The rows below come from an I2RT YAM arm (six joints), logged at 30 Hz.
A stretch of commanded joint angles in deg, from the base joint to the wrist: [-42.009 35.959 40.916 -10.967 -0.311 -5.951]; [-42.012 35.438 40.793 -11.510 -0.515 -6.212]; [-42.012 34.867 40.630 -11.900 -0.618 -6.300]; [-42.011 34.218 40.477 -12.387 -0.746 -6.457]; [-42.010 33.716 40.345 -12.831 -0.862 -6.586]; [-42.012 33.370 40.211 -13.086 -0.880 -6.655]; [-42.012 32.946 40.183 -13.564 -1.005 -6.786]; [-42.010 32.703 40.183 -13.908 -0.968 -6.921]
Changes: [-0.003 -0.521 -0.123 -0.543 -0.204 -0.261]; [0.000 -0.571 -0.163 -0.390 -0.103 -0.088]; [0.001 -0.649 -0.153 -0.487 -0.128 -0.157]; [0.001 -0.502 -0.132 -0.444 -0.116 -0.129]; [-0.002 -0.346 -0.134 -0.255 -0.018 -0.069]; [0.000 -0.424 -0.028 -0.478 -0.125 -0.131]; [0.002 -0.243 0.000 -0.344 0.037 -0.135]
